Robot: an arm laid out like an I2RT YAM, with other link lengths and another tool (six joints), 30 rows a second.
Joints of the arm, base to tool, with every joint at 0 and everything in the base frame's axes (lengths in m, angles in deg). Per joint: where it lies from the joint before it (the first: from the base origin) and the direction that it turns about. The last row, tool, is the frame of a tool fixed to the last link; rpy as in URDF.
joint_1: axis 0 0 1 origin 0 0 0.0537
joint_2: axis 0 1 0 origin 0.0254 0.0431 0.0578
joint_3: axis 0 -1 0 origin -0.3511 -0.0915 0
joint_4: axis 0 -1 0 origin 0.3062 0.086 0.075
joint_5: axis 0 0 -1 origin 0.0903 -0.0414 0.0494
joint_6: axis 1 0 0 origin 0.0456 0 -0.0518
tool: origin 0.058 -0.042 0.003 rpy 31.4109 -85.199 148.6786
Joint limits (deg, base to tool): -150..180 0..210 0..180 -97..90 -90..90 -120..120
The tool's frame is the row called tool.
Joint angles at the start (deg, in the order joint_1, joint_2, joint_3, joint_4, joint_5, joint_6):
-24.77 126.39 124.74 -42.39 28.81 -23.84
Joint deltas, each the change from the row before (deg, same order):
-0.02 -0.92 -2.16 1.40 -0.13 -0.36
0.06 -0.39 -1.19 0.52 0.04 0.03
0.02 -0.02 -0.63 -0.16 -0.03 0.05
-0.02 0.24 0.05 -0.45 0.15 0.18
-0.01 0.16 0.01 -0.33 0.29 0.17
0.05 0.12 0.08 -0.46 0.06 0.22
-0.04 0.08 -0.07 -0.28 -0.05 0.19
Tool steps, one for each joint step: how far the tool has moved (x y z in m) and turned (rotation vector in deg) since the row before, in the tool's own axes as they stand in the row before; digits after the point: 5 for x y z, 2 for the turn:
-0.00351 -0.00190 -0.00008 0.06 0.17 -0.27
-0.00281 -0.00271 0.00064 0.11 -0.20 -0.13
-0.00320 -0.00332 0.00217 0.36 -0.58 -0.31
-0.00194 -0.00162 0.00204 0.11 -0.58 -0.11
-0.00162 -0.00095 0.00130 -0.07 -0.51 -0.06
-0.00101 -0.00143 0.00057 0.17 -0.39 -0.04
-0.00158 -0.00098 0.00123 0.19 -0.34 0.02

